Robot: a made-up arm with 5 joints.
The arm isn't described. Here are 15 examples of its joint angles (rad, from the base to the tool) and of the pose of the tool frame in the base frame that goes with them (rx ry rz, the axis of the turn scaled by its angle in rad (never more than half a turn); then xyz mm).
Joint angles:
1: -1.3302 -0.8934 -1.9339 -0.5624 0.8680
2: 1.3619 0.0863 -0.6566 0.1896 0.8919
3: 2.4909 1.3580 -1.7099 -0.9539 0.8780
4: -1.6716 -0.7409 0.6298 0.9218 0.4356
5: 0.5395 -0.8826 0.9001 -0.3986 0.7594
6: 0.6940 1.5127 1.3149 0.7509 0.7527
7: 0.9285 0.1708 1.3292 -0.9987 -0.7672
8: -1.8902 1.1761 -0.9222 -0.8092 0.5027
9: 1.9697 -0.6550 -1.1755 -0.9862 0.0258
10: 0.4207 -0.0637 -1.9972 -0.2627 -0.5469
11: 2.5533 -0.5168 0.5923 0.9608 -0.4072
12: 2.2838 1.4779 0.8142 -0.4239 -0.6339
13: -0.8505 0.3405 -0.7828 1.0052 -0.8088
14: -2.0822 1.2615 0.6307 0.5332 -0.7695
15: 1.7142 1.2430 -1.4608 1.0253 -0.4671
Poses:
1: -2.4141 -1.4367 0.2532 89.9 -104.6 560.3
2: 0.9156 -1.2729 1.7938 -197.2 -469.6 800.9
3: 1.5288 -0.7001 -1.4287 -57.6 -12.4 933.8
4: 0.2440 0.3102 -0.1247 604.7 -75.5 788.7
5: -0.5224 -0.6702 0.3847 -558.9 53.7 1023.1
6: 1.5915 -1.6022 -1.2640 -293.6 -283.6 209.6
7: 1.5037 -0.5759 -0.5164 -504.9 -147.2 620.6
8: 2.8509 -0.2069 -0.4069 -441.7 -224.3 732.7
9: -0.1773 0.1212 1.1816 -482.4 -257.6 631.7
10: 1.1626 2.1623 1.0743 52.2 -134.3 822.2
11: -0.8471 1.8718 -1.3001 -306.0 -197.6 -33.6
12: 1.7594 -0.1708 2.2056 277.2 -305.6 615.4
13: -2.0024 -0.7000 1.9650 -0.6 -587.6 495.0
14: 0.3278 -0.5649 -3.0375 -208.9 -483.5 1078.2
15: 1.4031 1.6274 1.8836 139.1 -100.1 1042.2
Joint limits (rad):
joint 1: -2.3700..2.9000
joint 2: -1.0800..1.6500
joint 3: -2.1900..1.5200
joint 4: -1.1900..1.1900
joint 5: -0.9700..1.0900
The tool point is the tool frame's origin. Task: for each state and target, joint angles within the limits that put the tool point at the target. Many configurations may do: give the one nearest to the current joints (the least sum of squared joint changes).
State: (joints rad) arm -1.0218 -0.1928 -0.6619 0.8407 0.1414
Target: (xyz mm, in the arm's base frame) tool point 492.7 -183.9 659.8
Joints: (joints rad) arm -1.2061 -0.9176 -0.6604 0.7152 0.1108
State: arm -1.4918 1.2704 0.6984 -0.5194 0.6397
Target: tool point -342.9 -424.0 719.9
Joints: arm -1.1848 0.8868 0.0129 -0.5673 0.7853
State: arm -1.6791 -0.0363 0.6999 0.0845 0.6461
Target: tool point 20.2 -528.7 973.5
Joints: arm -1.3051 0.3605 0.6423 0.5527 0.7081
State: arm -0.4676 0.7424 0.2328 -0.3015 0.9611
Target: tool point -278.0 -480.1 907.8
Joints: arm -0.3321 0.3721 0.6492 -0.0072 0.9329
